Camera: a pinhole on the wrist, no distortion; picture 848 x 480 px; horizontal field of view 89.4 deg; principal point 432.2 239.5 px. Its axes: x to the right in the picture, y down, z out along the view. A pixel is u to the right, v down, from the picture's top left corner.
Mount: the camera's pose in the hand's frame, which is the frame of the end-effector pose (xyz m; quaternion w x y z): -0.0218 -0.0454 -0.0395 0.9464 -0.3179 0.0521 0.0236
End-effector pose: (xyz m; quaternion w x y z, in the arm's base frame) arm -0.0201 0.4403 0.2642 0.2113 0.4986 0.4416 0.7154
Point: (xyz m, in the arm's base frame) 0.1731 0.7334 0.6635
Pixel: 719.3 192.3
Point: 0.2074 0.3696 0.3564
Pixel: 284.5 274.7
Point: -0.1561 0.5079 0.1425
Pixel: behind the camera
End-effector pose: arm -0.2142 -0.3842 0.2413 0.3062 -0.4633 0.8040 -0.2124
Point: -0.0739 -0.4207 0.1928
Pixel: outside the picture
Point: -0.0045 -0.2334 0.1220
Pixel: 94.7 66.3
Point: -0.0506 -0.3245 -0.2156
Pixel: 424.4 173.0
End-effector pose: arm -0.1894 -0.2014 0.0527 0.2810 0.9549 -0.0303 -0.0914
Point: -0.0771 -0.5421 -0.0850
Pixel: 593.1 241.6
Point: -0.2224 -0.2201 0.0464
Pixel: 360.9 292.4
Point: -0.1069 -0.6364 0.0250
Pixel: 547.2 363.6
